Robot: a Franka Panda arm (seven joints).
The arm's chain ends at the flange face. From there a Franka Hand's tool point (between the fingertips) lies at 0.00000 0.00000 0.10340 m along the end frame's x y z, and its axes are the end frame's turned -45 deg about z.
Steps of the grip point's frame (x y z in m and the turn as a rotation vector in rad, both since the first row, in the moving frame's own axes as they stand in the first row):
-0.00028 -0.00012 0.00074 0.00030 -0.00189 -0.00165
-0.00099 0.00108 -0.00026 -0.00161 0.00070 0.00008
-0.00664 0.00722 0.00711 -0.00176 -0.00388 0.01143
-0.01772 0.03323 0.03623 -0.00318 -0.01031 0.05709
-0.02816 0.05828 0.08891 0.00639 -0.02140 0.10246
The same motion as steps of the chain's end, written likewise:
-0.00012 0.00000 0.00074 -0.00112 -0.00155 -0.00165
-0.00011 0.00140 -0.00026 -0.00064 0.00163 0.00008
0.00057 0.00939 0.00711 -0.00399 -0.00150 0.01143
0.01152 0.03506 0.03624 -0.00954 -0.00504 0.05709
0.02338 0.06013 0.08894 -0.01061 -0.01965 0.10246

